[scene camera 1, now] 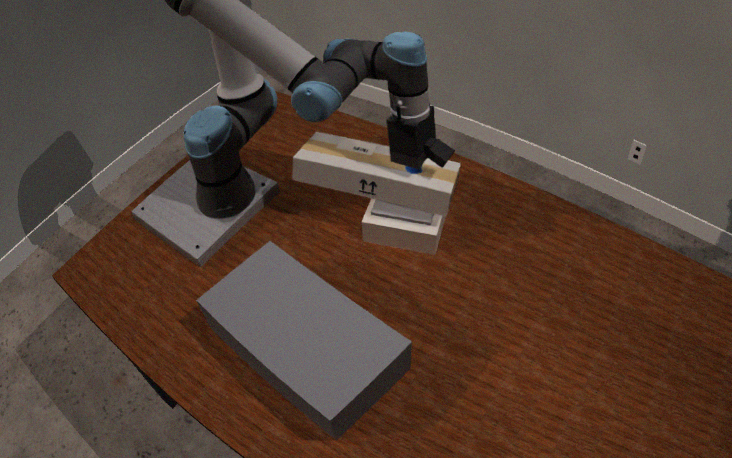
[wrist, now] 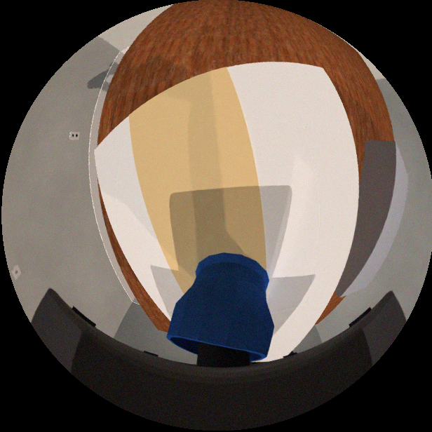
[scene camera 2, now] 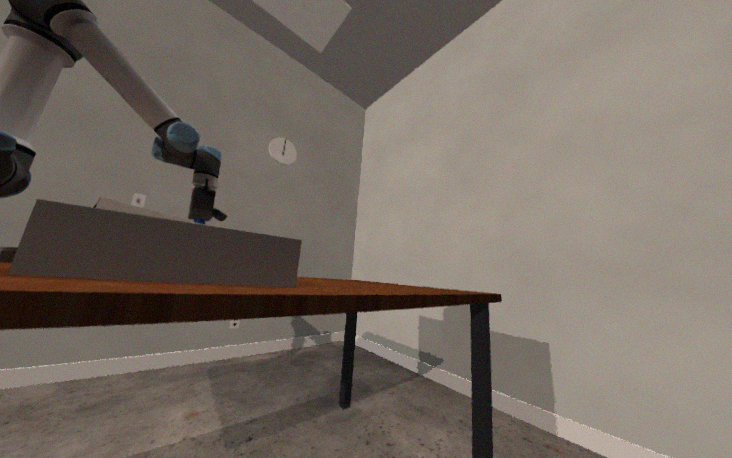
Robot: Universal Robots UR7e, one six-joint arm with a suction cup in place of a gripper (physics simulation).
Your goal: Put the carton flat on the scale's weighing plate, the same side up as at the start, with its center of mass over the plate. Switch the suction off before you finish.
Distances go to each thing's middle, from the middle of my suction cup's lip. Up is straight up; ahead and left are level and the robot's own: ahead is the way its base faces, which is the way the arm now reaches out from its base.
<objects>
Right now the long white carton (scene camera 1: 362, 168) is 80 mm behind my suction cup, 20 mm to the right of it and 40 mm below it. Also, from my suction cup: large grey block (scene camera 1: 333, 360) (20 mm behind, 400 mm to the right, 110 mm below); then white scale (scene camera 1: 388, 224) (20 mm behind, 30 mm to the left, 120 mm below).
</objects>
